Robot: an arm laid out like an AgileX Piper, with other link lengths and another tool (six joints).
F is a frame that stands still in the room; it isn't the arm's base.
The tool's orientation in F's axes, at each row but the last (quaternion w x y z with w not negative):
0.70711, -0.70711, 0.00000, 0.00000
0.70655, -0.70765, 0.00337, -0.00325
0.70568, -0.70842, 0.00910, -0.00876
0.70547, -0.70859, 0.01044, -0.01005
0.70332, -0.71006, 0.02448, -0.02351
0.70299, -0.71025, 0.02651, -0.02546
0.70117, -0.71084, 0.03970, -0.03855
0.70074, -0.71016, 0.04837, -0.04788
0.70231, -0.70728, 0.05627, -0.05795
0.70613, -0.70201, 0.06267, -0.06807
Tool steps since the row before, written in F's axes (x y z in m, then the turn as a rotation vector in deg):
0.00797, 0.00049, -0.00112, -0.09, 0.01, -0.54
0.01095, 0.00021, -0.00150, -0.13, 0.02, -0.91
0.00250, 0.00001, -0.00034, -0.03, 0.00, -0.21
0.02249, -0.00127, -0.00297, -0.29, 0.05, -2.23
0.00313, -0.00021, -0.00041, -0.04, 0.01, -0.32
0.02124, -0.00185, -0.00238, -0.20, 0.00, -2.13
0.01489, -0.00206, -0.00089, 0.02, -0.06, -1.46
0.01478, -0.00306, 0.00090, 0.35, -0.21, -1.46
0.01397, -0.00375, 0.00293, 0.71, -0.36, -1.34
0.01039, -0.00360, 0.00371, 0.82, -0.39, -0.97
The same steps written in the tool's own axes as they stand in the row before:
0.00797, 0.00112, 0.00049, -0.09, 0.54, 0.01
0.01095, 0.00150, 0.00031, -0.13, 0.91, 0.02
0.00250, 0.00034, 0.00007, -0.03, 0.21, 0.00
0.02252, 0.00296, -0.00060, -0.29, 2.23, 0.05
0.00314, 0.00041, 0.00001, -0.04, 0.32, 0.01
0.02132, 0.00236, -0.00026, -0.20, 2.13, 0.01
0.01503, 0.00088, -0.00039, 0.03, 1.46, -0.04
0.01506, -0.00088, -0.00104, 0.37, 1.46, -0.14
0.01440, -0.00288, -0.00147, 0.75, 1.34, -0.23
0.01090, -0.00364, -0.00160, 0.87, 0.97, -0.24

